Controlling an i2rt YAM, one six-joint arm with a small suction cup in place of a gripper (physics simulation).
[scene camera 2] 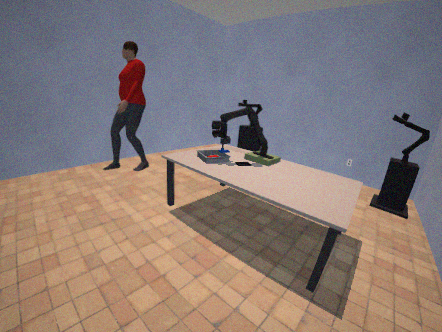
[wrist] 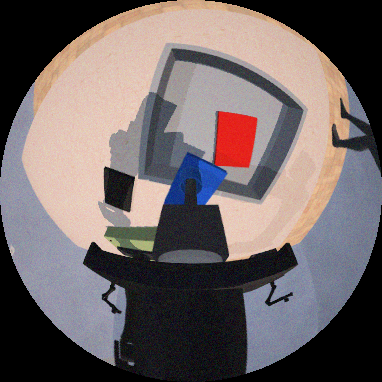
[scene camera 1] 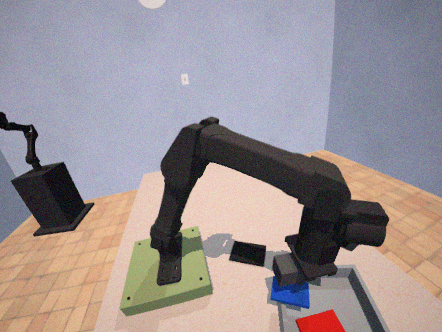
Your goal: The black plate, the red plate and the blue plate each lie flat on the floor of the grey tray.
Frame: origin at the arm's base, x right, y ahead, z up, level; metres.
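Seen in the pictures: hand at its tool point: (scene camera 2: 222,152) (wrist: 190,171) (scene camera 1: 297,289); arm's base at its link origin: (scene camera 2: 262,155) (wrist: 141,253) (scene camera 1: 171,256).
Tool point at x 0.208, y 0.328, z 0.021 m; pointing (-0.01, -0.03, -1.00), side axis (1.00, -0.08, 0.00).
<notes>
Pixels of each thing's top centre, then the offset from my tool point to it. Level surfaces: height alone.
- blue plate at its top centre: (wrist: 192,190) (scene camera 1: 290,290) (scene camera 2: 224,150) dx +0.001, dy -0.023, dz +0.012 m
- grey tray at its top centre: (wrist: 233,130) (scene camera 1: 330,311) (scene camera 2: 213,153) dx +0.062, dy +0.052, dz -0.019 m
- red plate at its top centre: (wrist: 236,141) (scene camera 1: 322,330) (scene camera 2: 213,156) dx +0.081, dy +0.026, dz -0.056 m
- black plate at its top centre: (wrist: 116,192) (scene camera 1: 248,252) (scene camera 2: 243,163) dx -0.189, dy -0.071, dz -0.060 m
- table at its surface level: dz -0.069 m
My suction cup (scene camera 2: 222,148) (wrist: 191,181) is shut on the blue plate (scene camera 1: 290,297) (scene camera 2: 225,151) (wrist: 209,176), which hangs roughly level above the edge of the grey tray (scene camera 1: 366,298) (scene camera 2: 212,160) (wrist: 288,136). In the wrist view the blue plate overlaps the tray's rim on the side facing the arm's base. The red plate (scene camera 1: 321,323) (scene camera 2: 213,156) (wrist: 236,140) lies flat on the tray's floor. The black plate (scene camera 1: 247,253) (scene camera 2: 243,164) (wrist: 119,190) lies flat on the table outside the tray. In scene camera 1 the arm's wrist hides most of the cup.
The arm stands on a green base block (scene camera 1: 162,295) (scene camera 2: 262,159) (wrist: 131,233) on the table (scene camera 2: 310,186). The tray's raised walls surround the red plate. Other arms stand on black pedestals (scene camera 1: 50,197) (scene camera 2: 398,185) away from the table. A person in red (scene camera 2: 132,85) stands beyond the table.
</notes>
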